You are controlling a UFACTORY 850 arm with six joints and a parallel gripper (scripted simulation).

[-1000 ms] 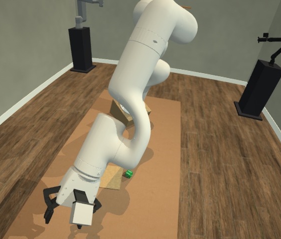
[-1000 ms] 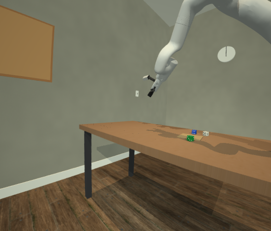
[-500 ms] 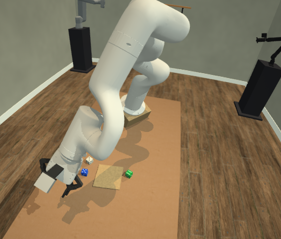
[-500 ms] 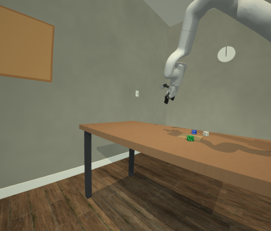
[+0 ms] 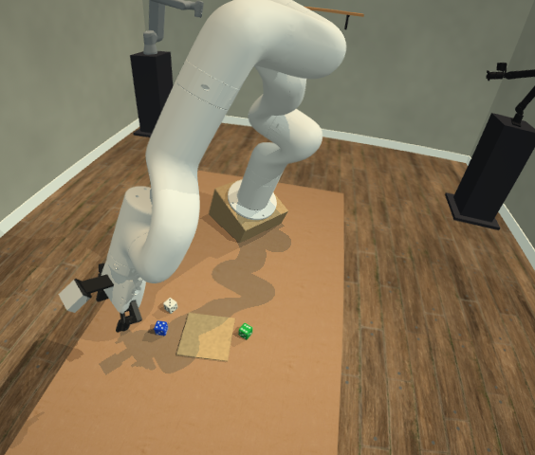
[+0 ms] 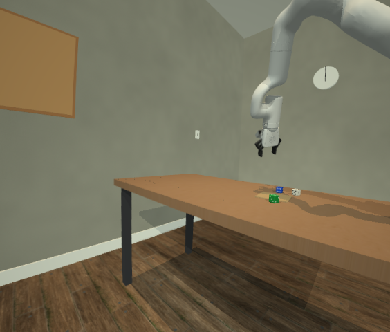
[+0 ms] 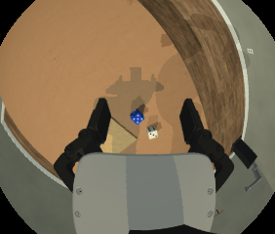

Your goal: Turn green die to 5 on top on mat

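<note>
Right now my hand is 190 mm above the blue die, 100 mm past it and 40 mm to the right of it. From my hand the other things lie so: tan mat: 200 mm below, 170 mm to the left, 130 mm behind; green die: 270 mm to the left, 190 mm below, 170 mm behind; white die: 190 mm below, 180 mm behind, 30 mm to the left.
</note>
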